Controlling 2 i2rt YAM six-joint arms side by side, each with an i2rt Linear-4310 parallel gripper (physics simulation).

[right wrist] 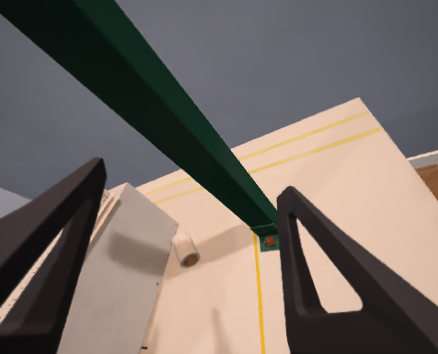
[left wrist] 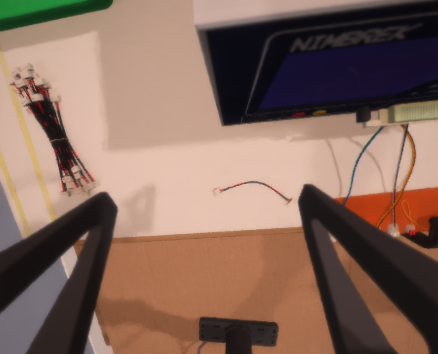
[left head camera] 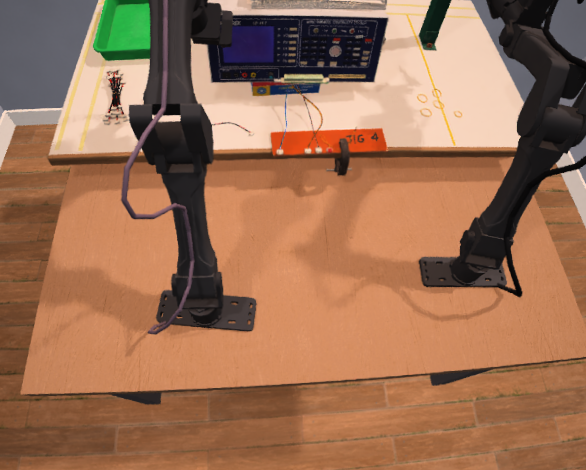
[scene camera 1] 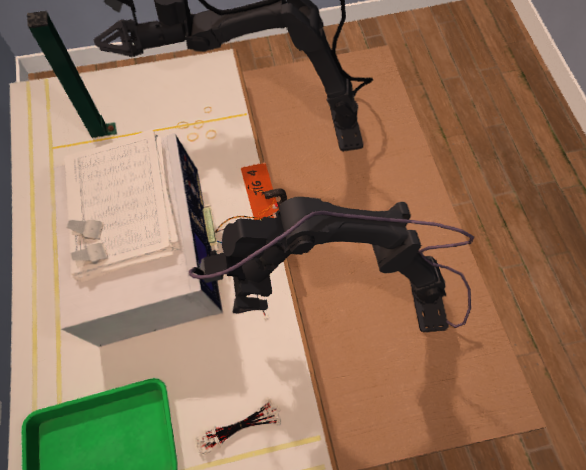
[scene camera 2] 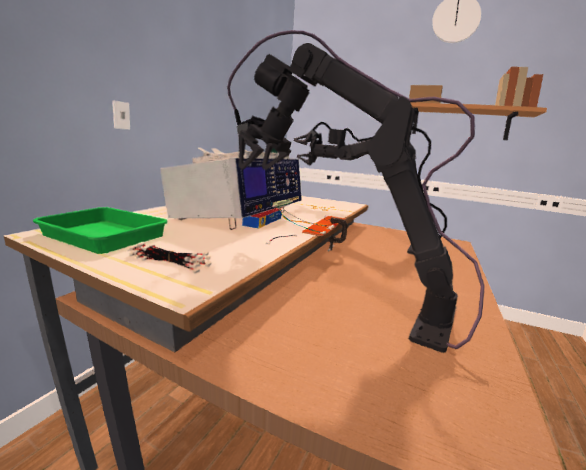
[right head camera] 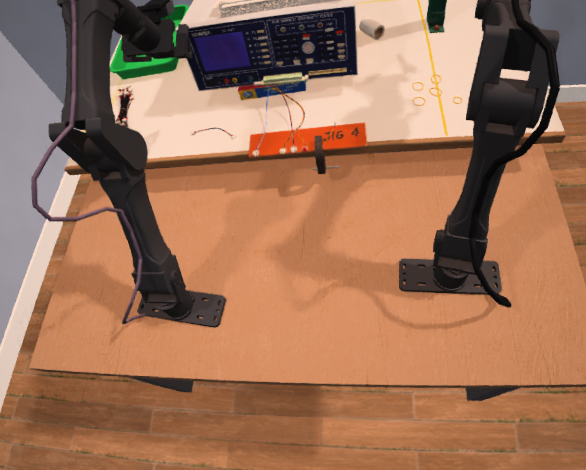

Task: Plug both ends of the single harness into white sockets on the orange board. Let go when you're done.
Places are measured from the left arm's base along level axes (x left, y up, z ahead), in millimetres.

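Pixels of known places: left gripper, fingertip midpoint: (left wrist: 205,195) (left head camera: 199,43) (scene camera 1: 232,290) (scene camera 2: 252,168) (right head camera: 171,56); right gripper, fingertip midpoint: (right wrist: 205,180) (scene camera 1: 96,44) (scene camera 2: 295,147); left arm's base, link origin: (left wrist: 237,329) (left head camera: 207,311) (scene camera 1: 426,293) (scene camera 2: 434,323) (right head camera: 181,306); right arm's base, link origin: (left head camera: 462,272) (scene camera 1: 345,122) (right head camera: 448,277).
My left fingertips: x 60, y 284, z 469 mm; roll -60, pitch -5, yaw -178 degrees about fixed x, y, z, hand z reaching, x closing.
For each thing: its top centre in the pictures, then the offset to it from my left fingertips. "*": a spot on its surface instead.
- single harness, surface spot: (left wrist: 255,182) (right head camera: 215,127) (scene camera 2: 275,237) * dy -182, dx -54, dz -41 mm
- orange board, top centre: (left wrist: 414,212) (right head camera: 306,139) (left head camera: 329,141) (scene camera 1: 264,207) (scene camera 2: 326,224) dy -179, dx -292, dz -74 mm
- white socket, top centre: (left head camera: 280,151) (right head camera: 255,153) dy -173, dx -181, dz -124 mm
- black clamp, top centre: (right head camera: 321,144) (left head camera: 348,147) (scene camera 1: 274,189) (scene camera 2: 339,218) dy -161, dx -333, dz -103 mm
- blue-fronted instrument, surface spot: (left head camera: 295,50) * dy -55, dx -195, dz +77 mm
- green tray, top centre: (scene camera 1: 98,446) (scene camera 2: 101,219) (left head camera: 137,16) (right head camera: 150,36) dy -142, dx +250, dz +291 mm
- green post, surface spot: (right wrist: 165,115) * dy +82, dx -588, dz +348 mm
The single harness (right head camera: 214,128) (scene camera 2: 282,236) (left wrist: 255,182), a short red-and-black wire with a small connector at each end, lies on the white table left of the orange board (left head camera: 375,146) (right head camera: 359,141) (scene camera 2: 320,226) (left wrist: 425,197). A white socket (left head camera: 279,151) (right head camera: 256,153) with a blue wire sits at the board's left end. Two more white sockets and a red one sit farther right, with wires above them. My left gripper (scene camera 2: 255,165) (left wrist: 205,195) is open and empty, high above the harness. My right gripper (scene camera 2: 297,149) (right wrist: 205,180) is open and empty, raised near the green post.
A black clamp (left head camera: 342,156) (right head camera: 320,155) holds the board at the table edge. A blue-fronted instrument (left head camera: 295,50) stands behind. A bundle of harnesses (left head camera: 116,95) (scene camera 2: 170,255) (left wrist: 52,130) and a green tray (scene camera 1: 100,425) (scene camera 2: 100,230) are at the left. A green post (right wrist: 165,115) rises at back right.
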